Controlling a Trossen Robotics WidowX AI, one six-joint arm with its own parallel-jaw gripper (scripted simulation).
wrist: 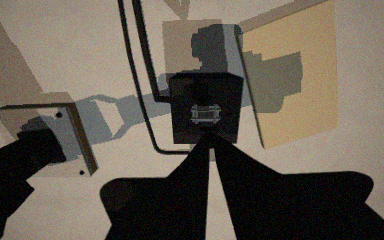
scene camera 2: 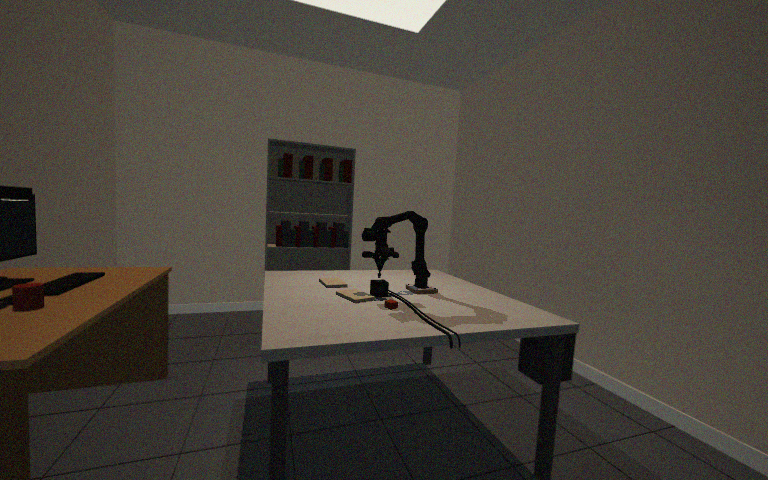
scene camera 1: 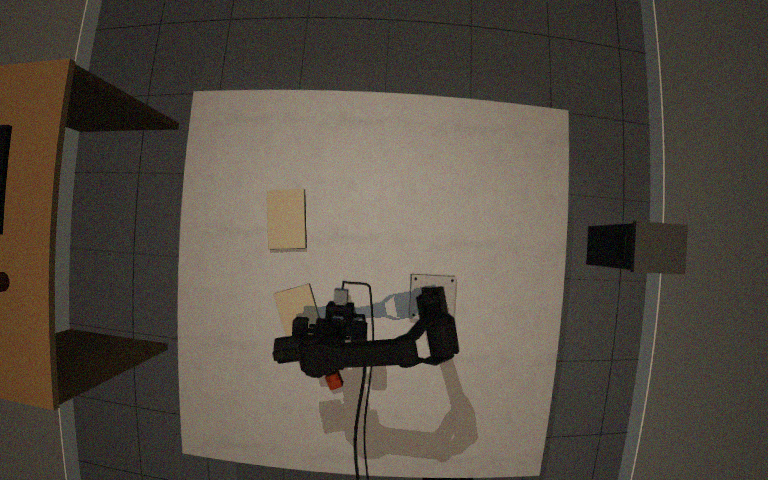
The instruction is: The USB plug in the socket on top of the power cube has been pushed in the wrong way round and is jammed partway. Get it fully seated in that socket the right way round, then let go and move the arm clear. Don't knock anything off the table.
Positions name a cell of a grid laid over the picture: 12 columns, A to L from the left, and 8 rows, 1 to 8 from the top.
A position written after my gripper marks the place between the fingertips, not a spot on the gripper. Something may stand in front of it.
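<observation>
Scene camera 1 gives me a sight of my gripper (scene camera 1: F6), and in the wrist view I see my gripper (wrist: G5) too.
</observation>
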